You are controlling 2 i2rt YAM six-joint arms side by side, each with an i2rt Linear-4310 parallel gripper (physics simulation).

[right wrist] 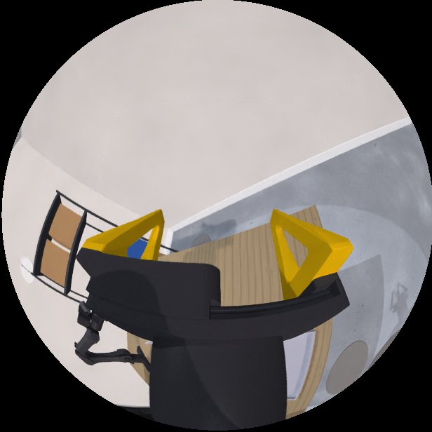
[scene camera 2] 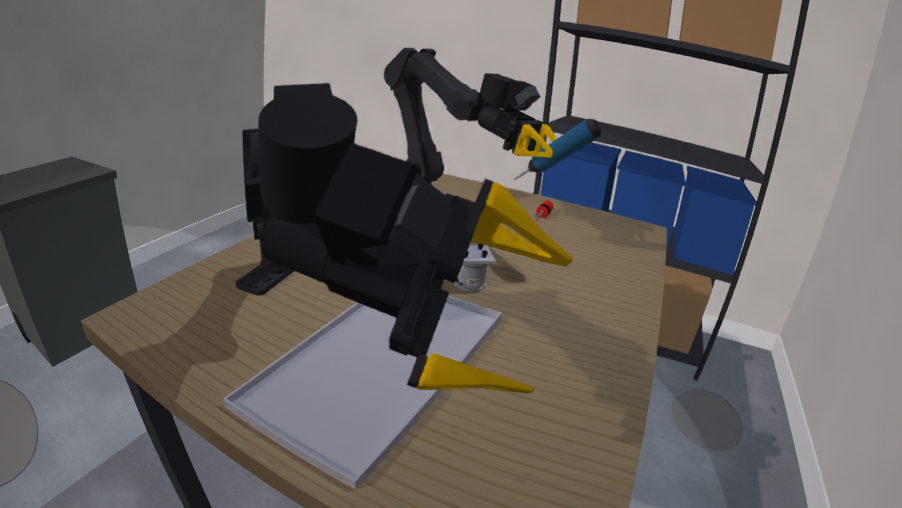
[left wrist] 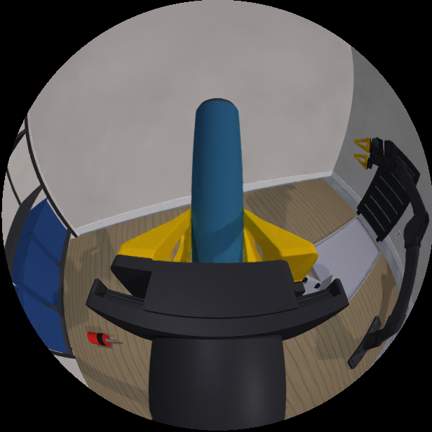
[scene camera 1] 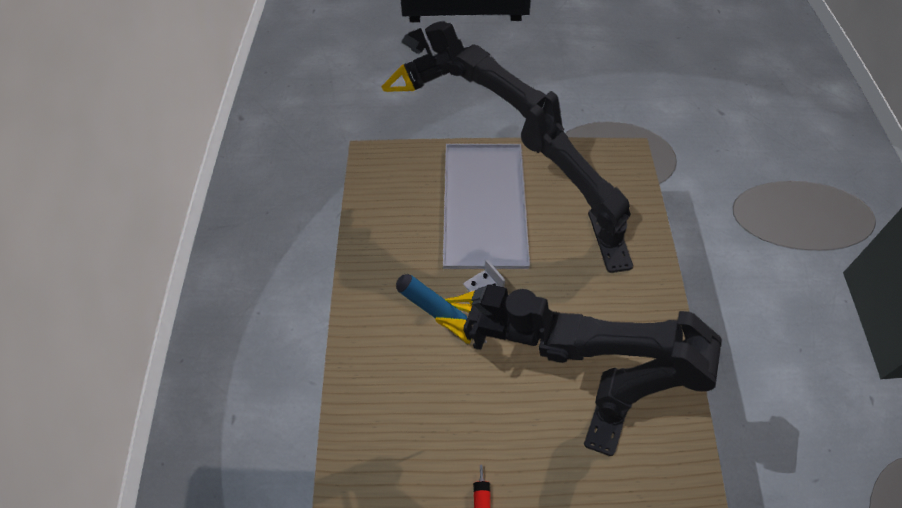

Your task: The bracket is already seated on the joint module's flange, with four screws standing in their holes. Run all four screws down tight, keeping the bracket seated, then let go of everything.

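Where they show: left gripper, fingertip midpoint: (scene camera 2: 558, 154) (scene camera 1: 439, 310); right gripper, fingertip midpoint: (scene camera 2: 552, 324) (scene camera 1: 383, 89); left arm's base at its link origin: (scene camera 1: 610, 411); right arm's base at its link origin: (scene camera 2: 277, 270) (scene camera 1: 609, 239).
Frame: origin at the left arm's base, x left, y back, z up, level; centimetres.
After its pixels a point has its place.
My left gripper (scene camera 1: 441, 309) @[x 2.0, y -40.5, z 24.8 cm] (scene camera 2: 547, 143) @[x 2.0, y -40.5, z 24.8 cm] (left wrist: 216, 215) is shut on the blue screwdriver (scene camera 1: 424, 297) @[x 3.1, y -42.9, z 30.4 cm] (scene camera 2: 571, 145) @[x 0.5, y -44.3, z 27.7 cm] (left wrist: 217, 160). The screwdriver is tilted above the table, and its thin shank points down toward the lower left in scene camera 2. The grey bracket (scene camera 1: 495, 275) @[x -18.6, y -35.5, z 9.6 cm] (left wrist: 326, 281) sits on the light joint module (scene camera 2: 471, 277) @[x -18.5, y -39.7, z 2.9 cm]; the left arm partly covers it in scene camera 1. Dark screw heads (scene camera 1: 473, 283) @[x -16.0, y -40.0, z 7.4 cm] (scene camera 2: 484, 253) @[x -16.4, y -40.3, z 7.5 cm] (left wrist: 317, 286) stand up from the bracket; not all four show. My right gripper (scene camera 2: 551, 324) @[x -50.8, y -78.7, z 26.5 cm] (left wrist: 353, 148) (right wrist: 217, 215) is open and empty, high and away from the bracket.
A shallow grey tray (scene camera 1: 486, 201) @[x -45.3, y -47.5, z 0.4 cm] (scene camera 2: 340, 378) @[x -51.5, y -48.4, z 0.4 cm] (left wrist: 345, 252) lies beside the joint module. A red screwdriver (scene camera 1: 481, 495) @[x 28.9, y -20.4, z 3.4 cm] (scene camera 2: 544, 208) @[x 26.2, y -21.8, z 2.8 cm] (left wrist: 98, 339) lies on the table (scene camera 1: 403, 403) @[x 15.4, y -44.6, z 0.0 cm]. A shelf rack (scene camera 2: 675, 47) with blue bins (scene camera 2: 650, 183) stands beyond the table.
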